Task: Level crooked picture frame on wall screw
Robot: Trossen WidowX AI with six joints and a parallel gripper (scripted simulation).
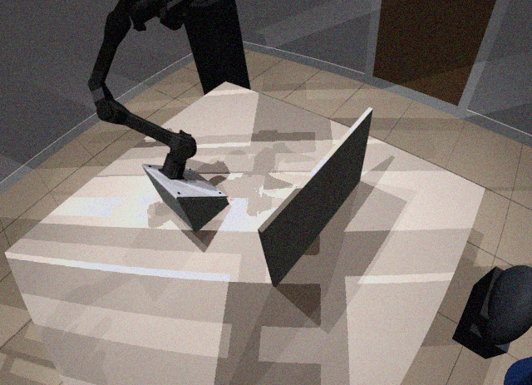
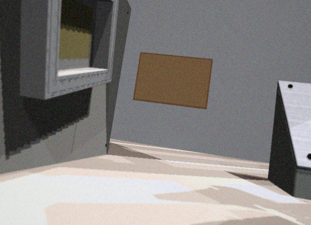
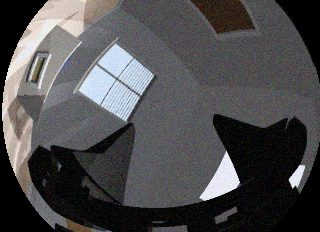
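My gripper tip is now 470 mm above the picture frame, 410 mm short of it and 100 mm to the left of it. Also, from my gripper tip: wall panel: 480 mm below, 420 mm ahead, 90 mm to the right.
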